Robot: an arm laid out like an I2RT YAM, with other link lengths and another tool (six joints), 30 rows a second.
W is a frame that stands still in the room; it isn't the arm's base.
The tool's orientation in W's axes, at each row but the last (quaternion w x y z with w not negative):
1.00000, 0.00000, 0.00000, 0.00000
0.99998, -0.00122, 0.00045, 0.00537
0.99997, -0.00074, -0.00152, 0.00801
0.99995, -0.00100, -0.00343, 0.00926
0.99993, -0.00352, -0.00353, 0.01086
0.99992, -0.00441, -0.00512, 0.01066
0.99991, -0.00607, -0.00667, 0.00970
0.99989, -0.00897, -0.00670, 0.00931
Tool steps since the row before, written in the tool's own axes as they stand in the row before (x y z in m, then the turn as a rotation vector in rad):
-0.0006, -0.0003, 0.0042, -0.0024, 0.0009, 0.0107
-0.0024, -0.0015, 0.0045, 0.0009, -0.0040, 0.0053
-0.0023, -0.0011, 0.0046, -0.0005, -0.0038, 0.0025
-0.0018, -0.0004, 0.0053, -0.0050, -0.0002, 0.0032
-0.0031, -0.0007, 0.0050, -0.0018, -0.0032, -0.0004
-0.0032, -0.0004, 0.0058, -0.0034, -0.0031, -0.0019
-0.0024, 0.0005, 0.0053, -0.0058, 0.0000, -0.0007
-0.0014, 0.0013, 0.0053, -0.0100, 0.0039, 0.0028
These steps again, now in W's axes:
-0.0006, -0.0003, 0.0042, -0.0024, 0.0009, 0.0107
-0.0024, -0.0015, 0.0045, 0.0009, -0.0040, 0.0053
-0.0023, -0.0011, 0.0046, -0.0004, -0.0038, 0.0025
-0.0018, -0.0004, 0.0053, -0.0050, -0.0003, 0.0032
-0.0031, -0.0007, 0.0050, -0.0017, -0.0032, -0.0004
-0.0033, -0.0004, 0.0058, -0.0033, -0.0032, -0.0019
-0.0025, 0.0005, 0.0053, -0.0058, -0.0001, -0.0008
-0.0015, 0.0014, 0.0053, -0.0101, 0.0038, 0.0026

